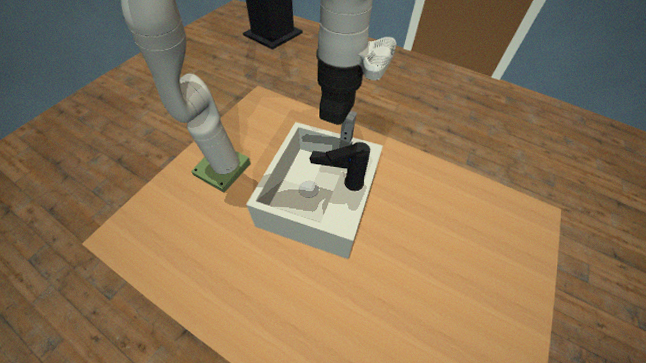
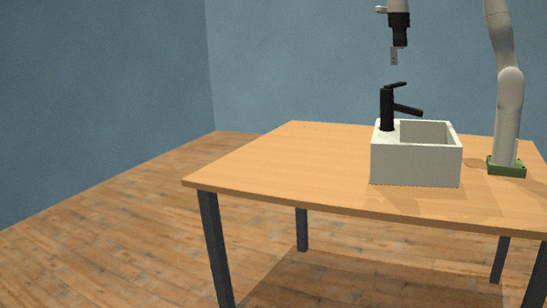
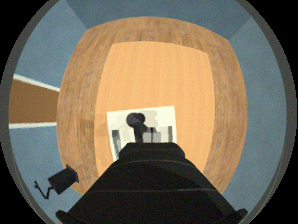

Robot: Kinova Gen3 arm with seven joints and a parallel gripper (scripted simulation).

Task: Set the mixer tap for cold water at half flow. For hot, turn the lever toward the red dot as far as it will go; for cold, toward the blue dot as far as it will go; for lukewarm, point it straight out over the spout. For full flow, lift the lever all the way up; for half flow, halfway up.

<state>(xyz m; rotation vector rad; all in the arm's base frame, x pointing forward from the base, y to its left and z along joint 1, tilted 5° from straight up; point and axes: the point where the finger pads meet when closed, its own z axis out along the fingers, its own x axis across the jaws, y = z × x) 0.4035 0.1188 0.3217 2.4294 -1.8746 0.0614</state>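
The lever is 9 cm below my hand, 2 cm to the left of it and 1 cm behind it. Round my hand: black mixer tap: 13 cm below, 4 cm to the left, 1 cm behind; then white basin: 32 cm below, 10 cm behind, 2 cm to the left.
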